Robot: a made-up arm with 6 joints.
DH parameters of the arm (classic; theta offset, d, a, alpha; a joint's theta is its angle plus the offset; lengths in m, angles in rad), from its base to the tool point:
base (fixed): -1.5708 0.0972 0 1.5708
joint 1: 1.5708 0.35 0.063 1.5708
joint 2: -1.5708 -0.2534 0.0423 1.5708
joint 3: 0 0.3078 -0.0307 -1.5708
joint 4: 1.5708 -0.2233 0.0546 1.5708
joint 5: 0 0.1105 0.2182 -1.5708
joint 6: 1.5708 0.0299 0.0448 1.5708
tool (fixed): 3.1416 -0.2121 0 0
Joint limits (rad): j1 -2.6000..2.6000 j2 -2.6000..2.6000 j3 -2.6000..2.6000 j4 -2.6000..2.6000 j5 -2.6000..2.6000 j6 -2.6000..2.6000
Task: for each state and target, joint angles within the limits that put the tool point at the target. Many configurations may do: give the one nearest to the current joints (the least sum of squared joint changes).
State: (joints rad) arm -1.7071 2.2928 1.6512 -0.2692 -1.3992 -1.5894
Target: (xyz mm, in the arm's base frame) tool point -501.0 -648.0 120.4
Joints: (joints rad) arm -1.9036 2.1404 1.7969 -0.2958 -1.4428 -1.6040
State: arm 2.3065 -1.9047 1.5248 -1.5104 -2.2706 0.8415
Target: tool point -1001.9 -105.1 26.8
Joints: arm 2.3511 -1.9557 1.7953 -1.3462 -2.1884 1.0879
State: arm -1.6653 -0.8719 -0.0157 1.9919 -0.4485 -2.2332
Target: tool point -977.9 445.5 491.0
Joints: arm -1.1419 -0.6419 -0.1138 2.3274 -0.3520 -2.2703
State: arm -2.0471 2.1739 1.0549 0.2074 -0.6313 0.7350
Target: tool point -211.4 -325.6 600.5
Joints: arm -1.2854 1.8506 0.3693 -0.1657 -0.7983 0.8591
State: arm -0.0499 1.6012 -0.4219 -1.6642 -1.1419 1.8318
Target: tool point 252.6 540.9 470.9
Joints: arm -0.2672 1.7479 -0.3686 -1.5417 -1.0464 1.4747
